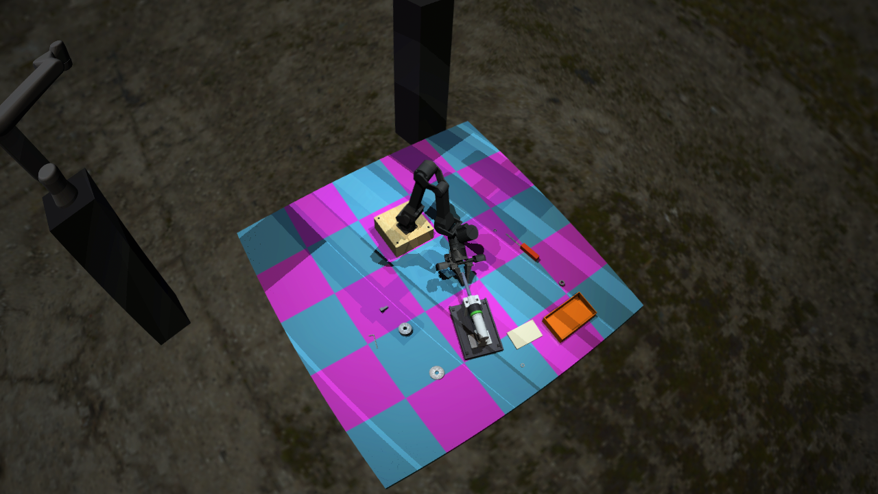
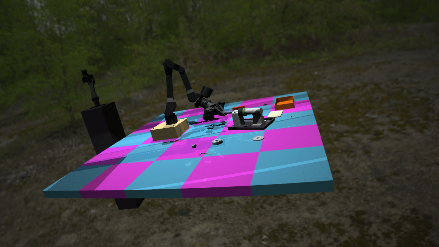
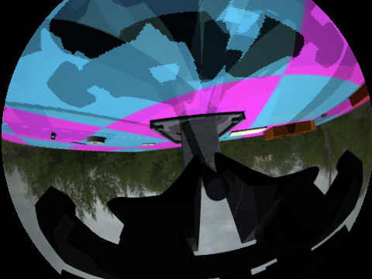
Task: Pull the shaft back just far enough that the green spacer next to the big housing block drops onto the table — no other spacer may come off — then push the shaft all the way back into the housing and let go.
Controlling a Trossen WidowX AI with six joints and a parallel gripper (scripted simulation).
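My gripper tip is now 50 mm short of the thin shaft, 30 mm to the left of it and 20 mm below it. Also, from my gripper tip: small bolt: 280 mm to the right, 150 mm behind, 60 mm below; then card: 290 mm ahead, 60 mm below, 50 mm to the left; then green spacer: 120 mm ahead, 60 mm to the right, 20 mm above.
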